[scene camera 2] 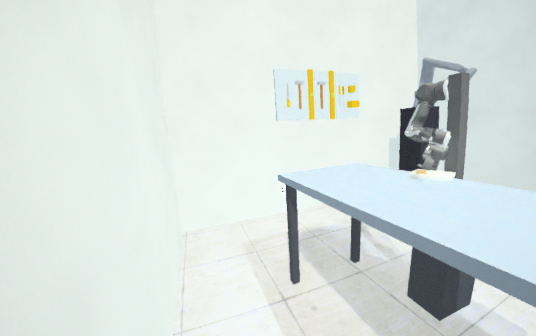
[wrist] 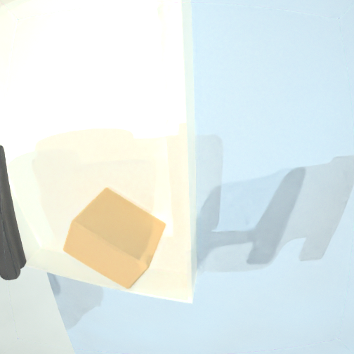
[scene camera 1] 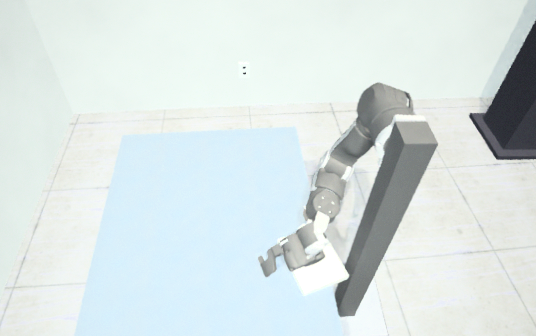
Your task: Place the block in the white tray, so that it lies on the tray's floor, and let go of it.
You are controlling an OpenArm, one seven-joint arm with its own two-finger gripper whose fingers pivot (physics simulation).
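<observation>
An orange block (scene camera 2: 421, 172) (wrist: 114, 235) sits inside the white tray (scene camera 1: 326, 276) (scene camera 2: 444, 175) (wrist: 188, 110), near a corner. In the wrist view it appears to rest on the tray's floor, beside the wall at the picture's lower edge; where its underside touches is hidden. In scene camera 1 the block does not show. My gripper (scene camera 1: 294, 266) (scene camera 2: 430, 165) is open and empty above the tray, apart from the block. In the wrist view one dark finger shows at the left edge, well to the side of the block.
The tray stands on the light blue table (scene camera 1: 190, 215) (scene camera 2: 360, 192) (wrist: 280, 90), close to its edge on the arm's side. The arm's dark upright post (scene camera 1: 387, 215) (scene camera 2: 457, 125) rises beside the tray. A tool board (scene camera 2: 295, 112) hangs on the wall, away from the table.
</observation>
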